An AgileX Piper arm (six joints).
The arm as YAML. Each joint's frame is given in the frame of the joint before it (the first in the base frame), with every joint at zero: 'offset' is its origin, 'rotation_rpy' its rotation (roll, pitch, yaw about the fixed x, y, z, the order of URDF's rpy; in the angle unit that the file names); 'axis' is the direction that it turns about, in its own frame. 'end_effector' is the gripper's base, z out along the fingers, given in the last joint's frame.
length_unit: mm
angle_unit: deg
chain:
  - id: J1
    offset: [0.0, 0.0, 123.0]
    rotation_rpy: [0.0, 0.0, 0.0]
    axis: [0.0, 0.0, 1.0]
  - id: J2
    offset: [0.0, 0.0, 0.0]
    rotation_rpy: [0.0, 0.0, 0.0]
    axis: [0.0, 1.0, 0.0]
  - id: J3
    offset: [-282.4, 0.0, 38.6]
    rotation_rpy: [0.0, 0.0, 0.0]
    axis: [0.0, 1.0, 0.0]
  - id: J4
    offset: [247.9, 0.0, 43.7]
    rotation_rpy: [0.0, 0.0, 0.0]
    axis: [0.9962, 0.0, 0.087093]
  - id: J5
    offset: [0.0, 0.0, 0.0]
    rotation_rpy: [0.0, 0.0, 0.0]
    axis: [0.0, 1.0, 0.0]
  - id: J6
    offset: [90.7, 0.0, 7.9]
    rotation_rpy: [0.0, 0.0, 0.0]
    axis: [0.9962, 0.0, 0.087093]
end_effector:
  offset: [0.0, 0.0, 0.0]
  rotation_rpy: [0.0, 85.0, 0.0]
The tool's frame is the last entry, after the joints.
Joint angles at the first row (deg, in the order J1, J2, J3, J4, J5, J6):
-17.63 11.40 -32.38 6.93 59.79 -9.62
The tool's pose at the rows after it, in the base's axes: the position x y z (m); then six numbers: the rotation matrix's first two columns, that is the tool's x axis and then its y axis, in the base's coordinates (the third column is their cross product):
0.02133, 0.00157, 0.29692, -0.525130, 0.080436, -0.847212, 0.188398, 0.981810, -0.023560
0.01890, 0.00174, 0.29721, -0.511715, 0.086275, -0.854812, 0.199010, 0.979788, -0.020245
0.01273, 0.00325, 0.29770, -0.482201, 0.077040, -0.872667, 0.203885, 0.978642, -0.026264
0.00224, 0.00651, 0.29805, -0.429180, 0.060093, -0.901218, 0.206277, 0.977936, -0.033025
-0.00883, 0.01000, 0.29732, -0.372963, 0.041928, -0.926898, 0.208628, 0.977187, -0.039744
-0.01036, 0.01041, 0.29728, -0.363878, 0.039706, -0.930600, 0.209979, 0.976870, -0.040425
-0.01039, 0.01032, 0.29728, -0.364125, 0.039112, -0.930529, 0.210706, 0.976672, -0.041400
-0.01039, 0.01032, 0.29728, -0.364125, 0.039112, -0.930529, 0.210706, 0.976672, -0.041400
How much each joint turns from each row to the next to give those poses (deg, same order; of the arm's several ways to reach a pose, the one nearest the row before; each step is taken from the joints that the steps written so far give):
0.01 -0.91 0.02 -1.09 -0.59 1.88
0.00 -0.81 0.00 -0.42 -0.06 0.77
-0.01 -2.08 0.00 -0.32 0.00 0.17
0.00 -3.60 0.00 -0.05 0.00 0.02
0.01 -3.83 0.05 -0.02 0.07 0.00
0.00 -0.53 0.00 -0.05 -0.05 0.06
-0.01 0.00 0.00 -0.07 0.00 0.00
0.00 0.00 0.00 0.00 0.00 0.00

